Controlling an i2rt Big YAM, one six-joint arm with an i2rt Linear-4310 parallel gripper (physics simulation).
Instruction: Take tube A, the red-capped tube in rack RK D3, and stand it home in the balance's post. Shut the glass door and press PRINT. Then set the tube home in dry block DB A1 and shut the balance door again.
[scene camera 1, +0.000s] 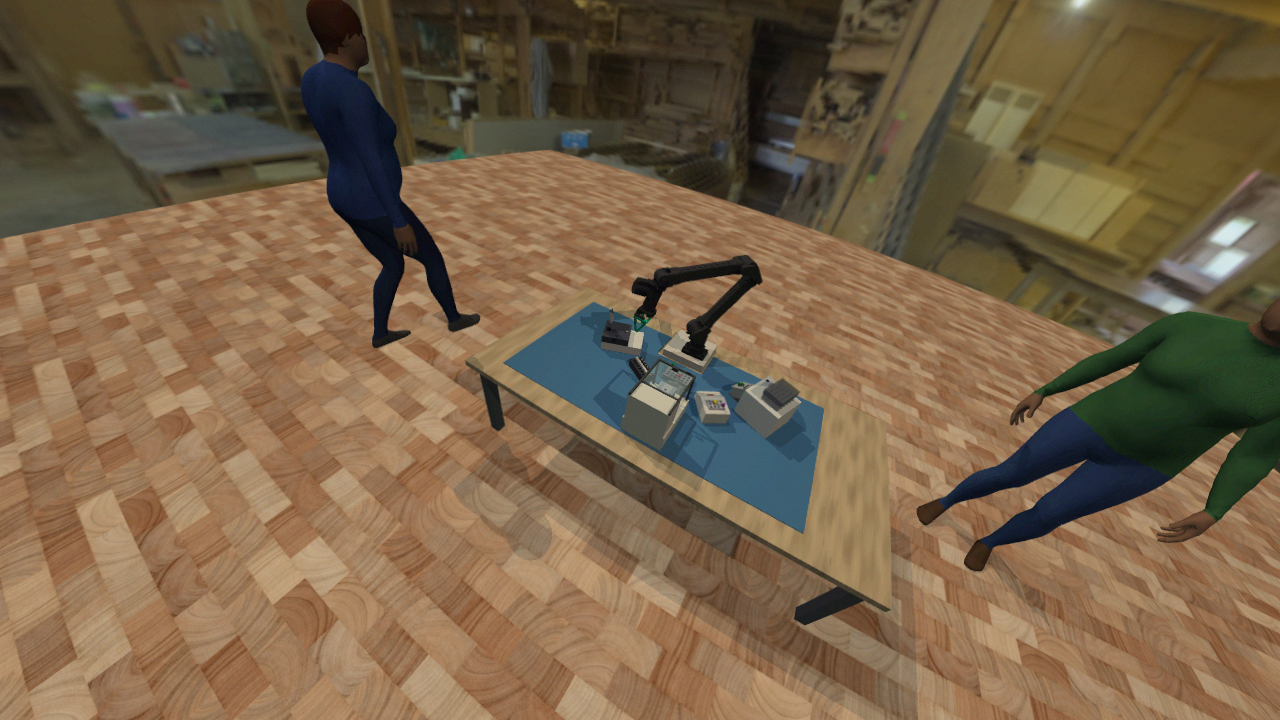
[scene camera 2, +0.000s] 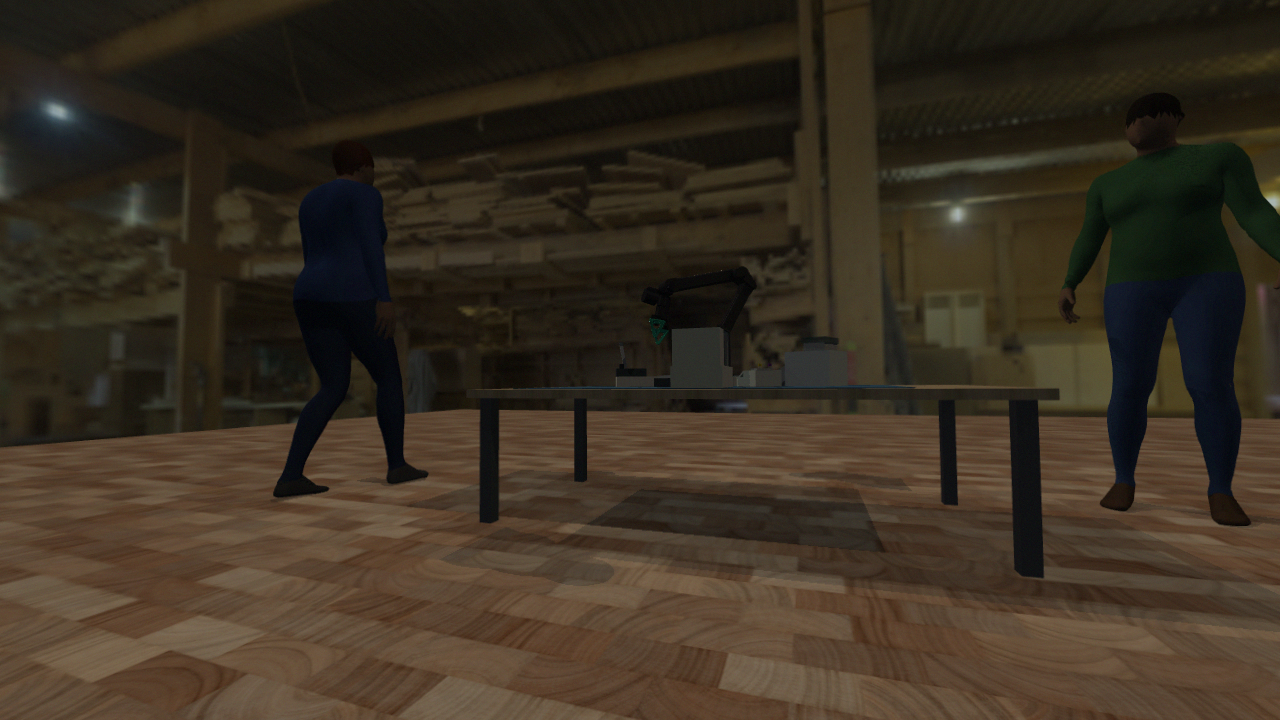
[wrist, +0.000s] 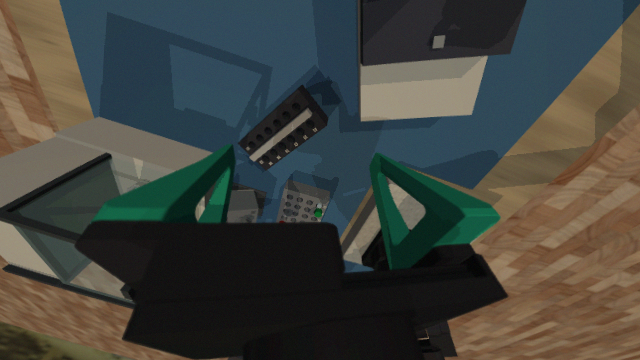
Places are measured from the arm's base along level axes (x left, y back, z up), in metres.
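Pixels of known places: gripper, between the fingertips: (scene camera 1: 639, 328) (scene camera 2: 656, 341) (wrist: 307, 156); arm's base, origin of its link: (scene camera 1: 694, 352).
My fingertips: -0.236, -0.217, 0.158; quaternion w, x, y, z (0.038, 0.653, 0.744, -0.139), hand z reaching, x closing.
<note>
For each thing: its top centre in the pictures, then the offset to it from my fingertips, as dx, dy, dz. "*": a spot on its surface instead. Level surfaces: height alone.
- small grey rack, centre of its top: (wrist: 299, 218) (scene camera 1: 679, 374) +0.235, +0.019, -0.167
- green-capped tube, centre of its top: (wrist: 318, 214) +0.188, +0.047, -0.142
- red cap, centre of its top: (wrist: 281, 226) +0.245, -0.010, -0.142
- black block, centre of its top: (wrist: 277, 138) (scene camera 2: 669, 375) (scene camera 1: 642, 364) +0.070, -0.049, -0.149
- balance, centre of its top: (wrist: 83, 283) (scene camera 2: 704, 327) (scene camera 1: 669, 375) +0.252, -0.223, +0.026
- glass chamber, a spot on its surface: (wrist: 60, 195) * +0.173, -0.280, -0.032
- white unit with a dark top, centre of its top: (wrist: 451, 21) (scene camera 2: 638, 364) (scene camera 1: 624, 327) -0.108, +0.080, -0.095
- mat, height of its surface: dz -0.197
- small keypad device, centre of its top: (scene camera 2: 758, 368) (scene camera 1: 714, 399) +0.432, -0.070, -0.127
- white box with a dark lid, centre of its top: (scene camera 2: 805, 338) (scene camera 1: 770, 380) +0.610, +0.057, -0.007
My gripper (scene camera 1: 640, 323) (scene camera 2: 659, 331) (wrist: 307, 156) is open and empty, high above the blue mat near the dark-topped unit. In the wrist view a small grey rack (wrist: 296, 204) lies beyond the fingertips. A green-capped tube (wrist: 318, 212) stands in it. A bit of red cap (wrist: 281, 222) shows at its near edge, mostly hidden by the gripper body. A black block (wrist: 275, 135) (scene camera 1: 638, 367) with two rows of holes lies between the fingertips' lines of sight, far below. The balance (scene camera 1: 650, 413) (scene camera 2: 698, 356) has a glass chamber (wrist: 60, 195); its door position and PRINT key cannot be made out.
A white unit with a dark top (scene camera 1: 616, 334) (wrist: 430, 30) stands at the left end of the mat (scene camera 1: 572, 358). A small keypad device (scene camera 1: 713, 407) stands beside the balance. A white box with a dark lid (scene camera 1: 766, 409) (scene camera 2: 815, 367) is farther right. The arm's pale base (scene camera 1: 687, 350) is behind.
</note>
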